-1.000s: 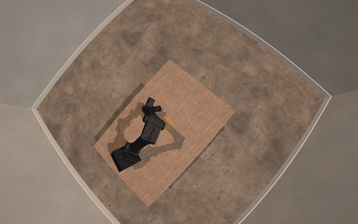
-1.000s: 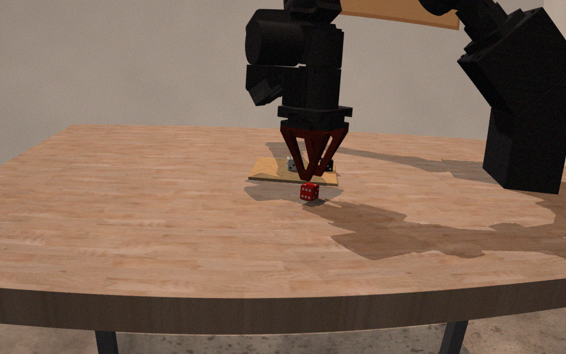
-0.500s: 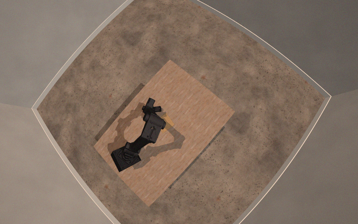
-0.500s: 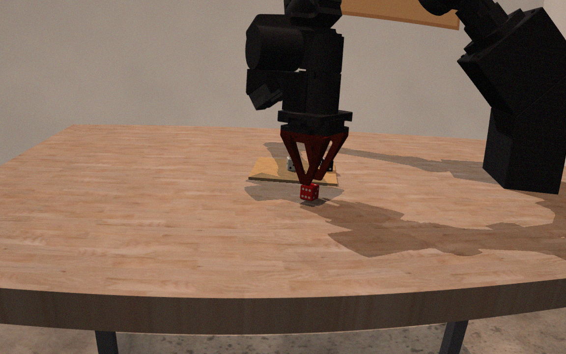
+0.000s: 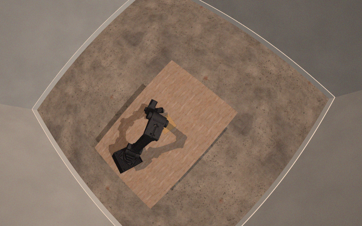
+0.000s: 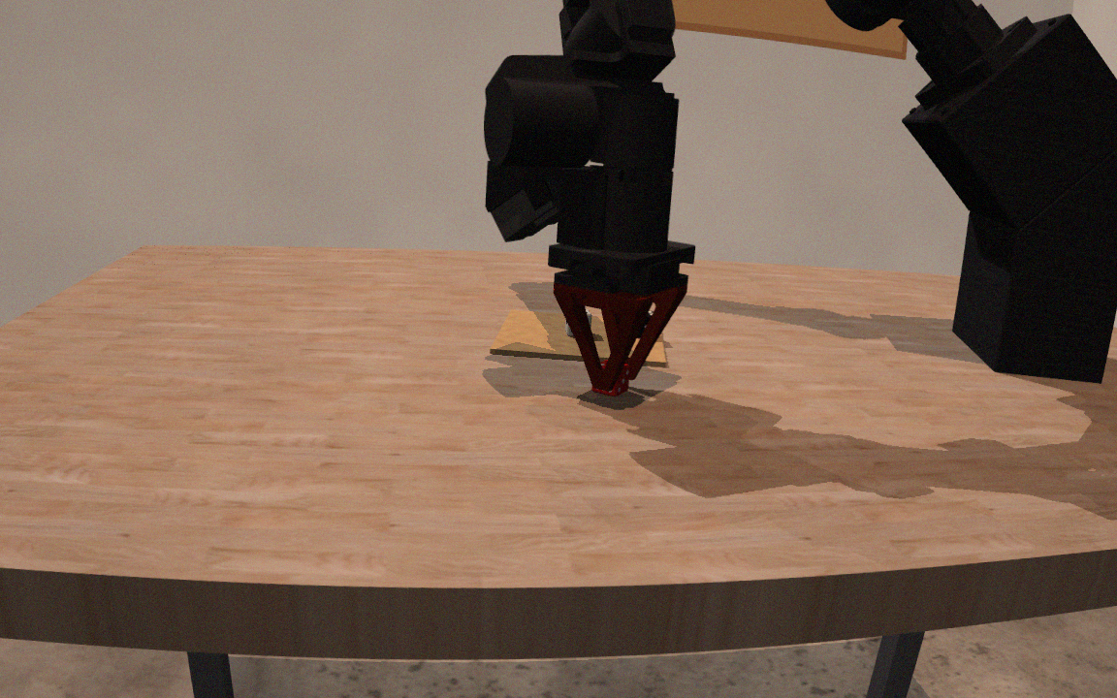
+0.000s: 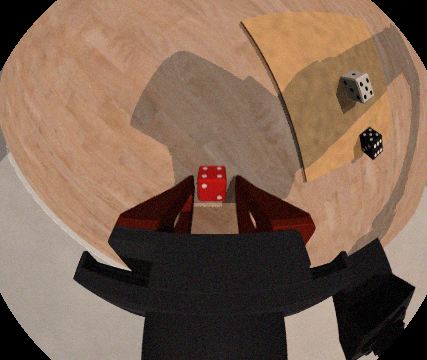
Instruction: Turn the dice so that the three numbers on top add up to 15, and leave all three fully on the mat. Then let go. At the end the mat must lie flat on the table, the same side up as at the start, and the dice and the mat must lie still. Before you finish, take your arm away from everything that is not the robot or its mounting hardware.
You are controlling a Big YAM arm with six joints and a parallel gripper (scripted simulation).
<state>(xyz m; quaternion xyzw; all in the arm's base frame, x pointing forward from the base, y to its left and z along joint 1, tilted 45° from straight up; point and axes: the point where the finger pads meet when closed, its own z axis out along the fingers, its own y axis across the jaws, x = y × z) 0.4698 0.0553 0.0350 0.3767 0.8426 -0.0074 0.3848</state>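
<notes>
My hand is right at the red die. Round my hand: tan mat: 14 cm to the right, 4 cm behind, 1 cm below; then black die: 12 cm to the right, 9 cm behind; then white die: 14 cm to the right, 4 cm behind.
</notes>
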